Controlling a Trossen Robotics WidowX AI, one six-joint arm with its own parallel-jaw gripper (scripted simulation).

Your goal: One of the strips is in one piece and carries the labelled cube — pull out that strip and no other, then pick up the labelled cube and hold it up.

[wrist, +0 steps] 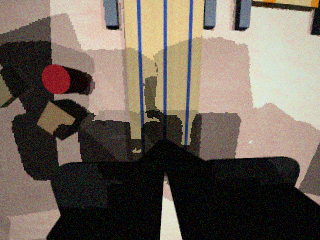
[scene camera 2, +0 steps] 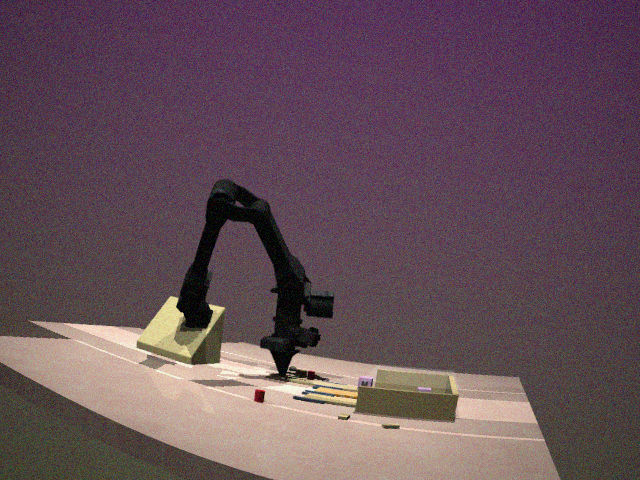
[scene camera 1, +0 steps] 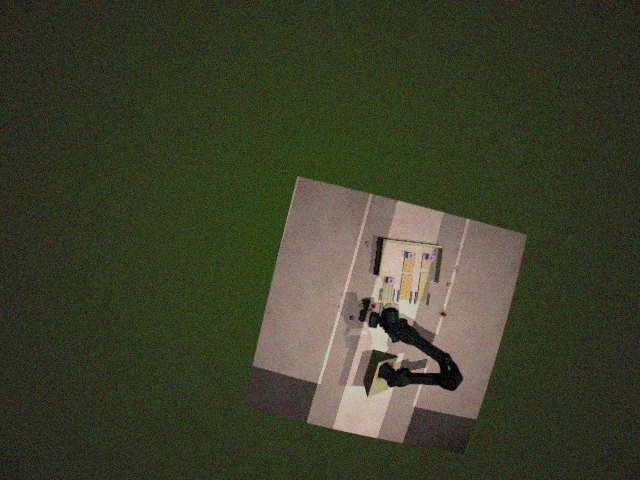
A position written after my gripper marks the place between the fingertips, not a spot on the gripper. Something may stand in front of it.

In view: my gripper (scene camera 2: 282, 376) and a small tan block (wrist: 62, 118).
My gripper is seen too in the wrist view (wrist: 163, 145).
